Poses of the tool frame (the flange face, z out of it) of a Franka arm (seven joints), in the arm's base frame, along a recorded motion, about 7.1 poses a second.
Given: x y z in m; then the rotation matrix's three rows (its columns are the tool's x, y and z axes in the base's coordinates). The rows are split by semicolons.
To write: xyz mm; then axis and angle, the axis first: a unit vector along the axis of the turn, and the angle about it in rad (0 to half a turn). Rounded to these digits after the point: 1 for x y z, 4 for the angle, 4 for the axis.
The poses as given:
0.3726 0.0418 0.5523; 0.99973 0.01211 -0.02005; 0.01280 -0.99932 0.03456; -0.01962 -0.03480 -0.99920
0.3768 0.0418 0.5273; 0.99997 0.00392 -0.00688; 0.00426 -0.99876 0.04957; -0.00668 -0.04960 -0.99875
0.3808 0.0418 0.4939; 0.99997 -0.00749 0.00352; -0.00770 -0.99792 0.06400; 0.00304 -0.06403 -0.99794
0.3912 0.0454 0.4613; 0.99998 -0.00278 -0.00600; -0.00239 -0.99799 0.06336; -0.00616 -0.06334 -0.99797
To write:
372.6 41.8 552.3 -0.9999 -0.0062 0.0099 3.1069
376.8 41.8 527.3 -1.0000 -0.0020 0.0034 3.0920
380.8 41.8 493.9 -1.0000 0.0038 -0.0016 3.0775
391.2 45.4 461.3 -1.0000 0.0013 0.0030 3.0782

